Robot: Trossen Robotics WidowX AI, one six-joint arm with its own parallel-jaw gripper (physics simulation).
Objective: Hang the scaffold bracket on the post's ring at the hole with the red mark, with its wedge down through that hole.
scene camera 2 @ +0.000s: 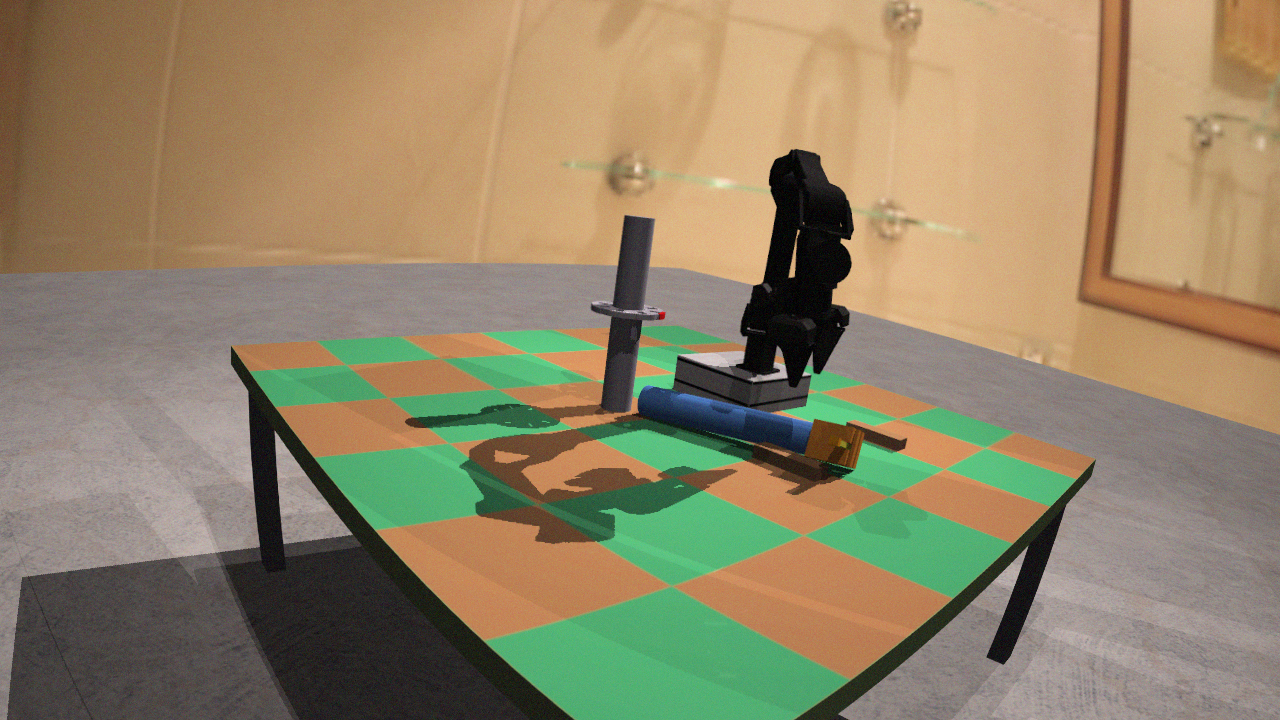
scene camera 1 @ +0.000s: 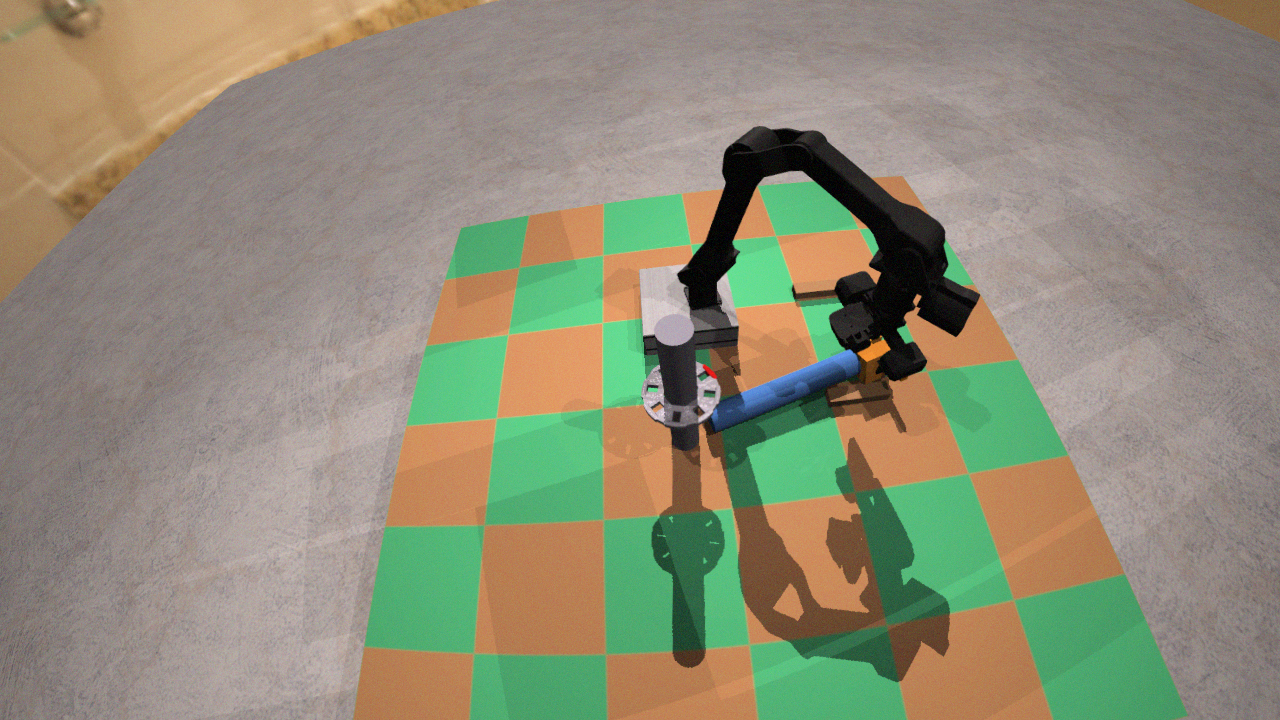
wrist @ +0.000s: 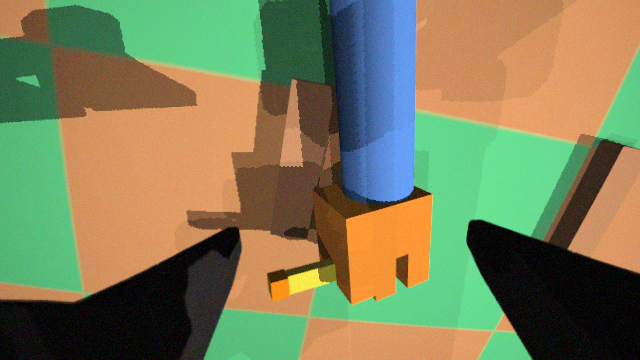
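The bracket is a blue tube with an orange head. It lies low along the table, its plain end close beside the post's foot. Its yellow wedge sticks out sideways from the head in the wrist view. My gripper is open and empty above the head, fingers apart on either side of it in the wrist view. The grey post stands upright with a holed ring. The red mark is on the ring's arm side.
A brown bar lies by the bracket's head end. A second brown bar lies nearer the arm's side. The arm's grey base block stands behind the post.
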